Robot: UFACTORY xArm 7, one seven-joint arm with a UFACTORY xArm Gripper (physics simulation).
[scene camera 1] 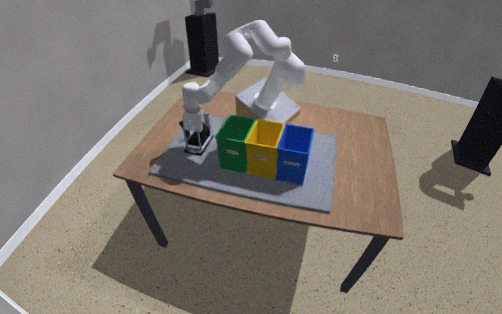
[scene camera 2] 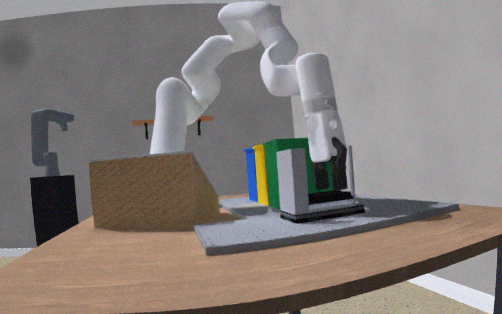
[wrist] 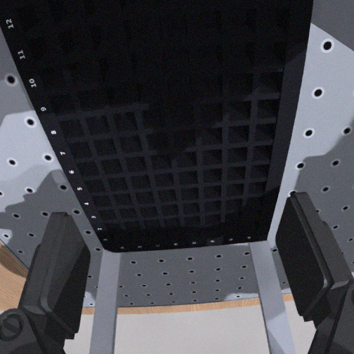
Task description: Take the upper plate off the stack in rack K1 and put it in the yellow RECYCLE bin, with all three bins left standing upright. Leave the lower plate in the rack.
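Seen in the pictures: gripper, between the fingertips: (scene camera 1: 196, 138) (scene camera 2: 330, 189); arm's base, origin of its link: (scene camera 1: 264, 101) (scene camera 2: 164, 176).
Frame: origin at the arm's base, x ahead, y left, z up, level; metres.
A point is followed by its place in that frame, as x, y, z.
The upper plate (scene camera 2: 330, 197) @(0.380, -0.225, -0.066) (wrist: 172, 187) is black and gridded and lies flat in rack K1, which has a grey upright panel (scene camera 2: 293, 182) @(0.304, -0.247, -0.028), thin posts (wrist: 104, 300) and a black base (scene camera 2: 325, 215) @(0.365, -0.235, -0.100). A pale band, apparently the lower plate (scene camera 2: 334, 204) @(0.388, -0.222, -0.082), shows beneath it. My gripper (scene camera 1: 196, 136) @(0.393, -0.180, -0.054) (scene camera 2: 331, 188) @(0.393, -0.180, -0.054) (wrist: 180, 225) is open and empty, pointing down over the rack, its fingertips low, just above the upper plate's level in the scene camera 2 view. In the wrist view the fingers stand wide, either side of the plate's near end. The yellow bin (scene camera 1: 264, 167) @(0.422, 0.214, -0.048) (scene camera 2: 261, 175) @(0.261, 0.154, -0.020) stands upright.
A green bin (scene camera 1: 233, 161) @(0.451, 0.077, -0.049) (scene camera 2: 274, 177) @(0.289, 0.020, -0.025) stands between the rack and the yellow bin; a blue bin (scene camera 1: 291, 172) @(0.398, 0.328, -0.046) (scene camera 2: 251, 175) @(0.233, 0.288, -0.020) stands on the far side. Both are upright on the grey perforated board (scene camera 1: 320, 192) @(0.392, 0.469, -0.107) (scene camera 2: 235, 237) @(0.190, -0.336, -0.108). The arm's base block (scene camera 1: 245, 107) @(0.105, -0.061, 0.001) (scene camera 2: 145, 195) @(-0.026, -0.112, -0.042) stands behind.
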